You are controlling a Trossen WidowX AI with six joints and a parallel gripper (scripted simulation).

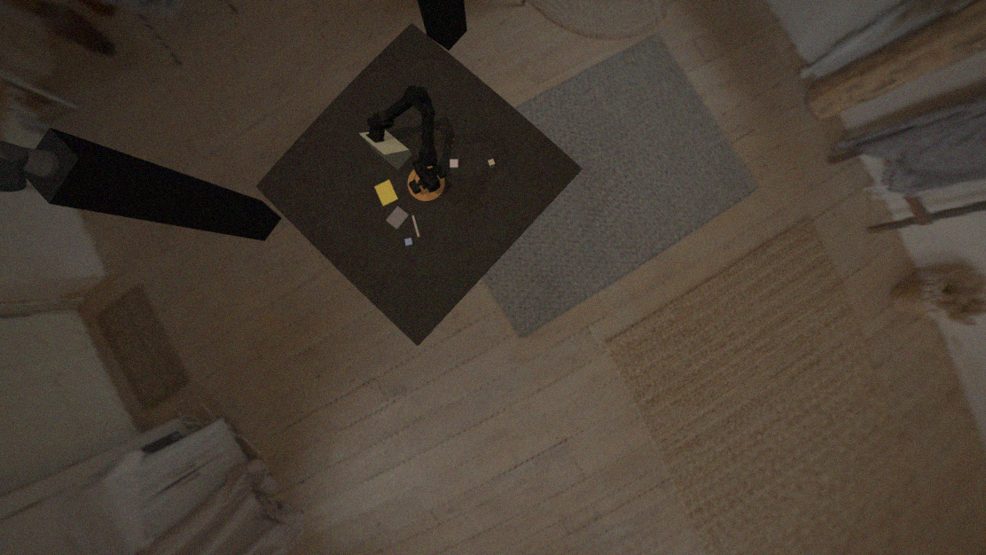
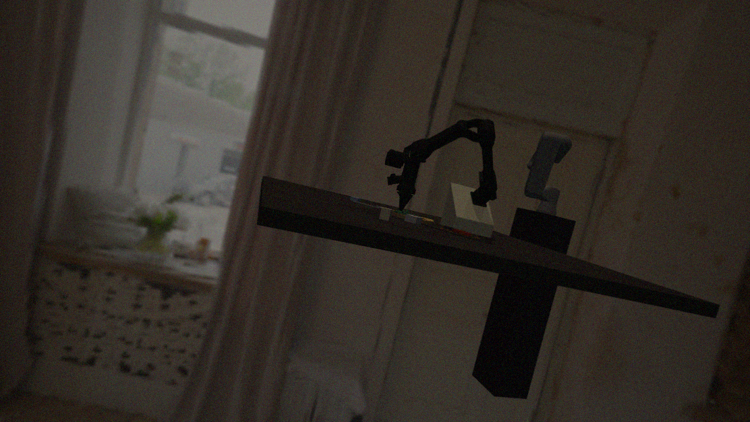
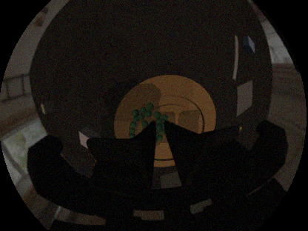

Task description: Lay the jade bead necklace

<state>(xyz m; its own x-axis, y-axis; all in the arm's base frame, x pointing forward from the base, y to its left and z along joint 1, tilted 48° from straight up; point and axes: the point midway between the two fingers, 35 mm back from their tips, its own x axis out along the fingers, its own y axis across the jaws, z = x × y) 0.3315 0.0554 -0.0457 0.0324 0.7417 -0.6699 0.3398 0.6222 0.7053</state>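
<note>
My gripper tip is now 40 mm past the round bead board, 10 mm to the left of it and 10 mm above it. The rest, counted from my gripper tip: white stick 220 mm to the right, 70 mm ahead, 20 mm below; then grey-white block 170 mm to the left, 20 mm ahead, 10 mm below; then red item 180 mm to the left, 170 mm behind, 20 mm below.
</note>
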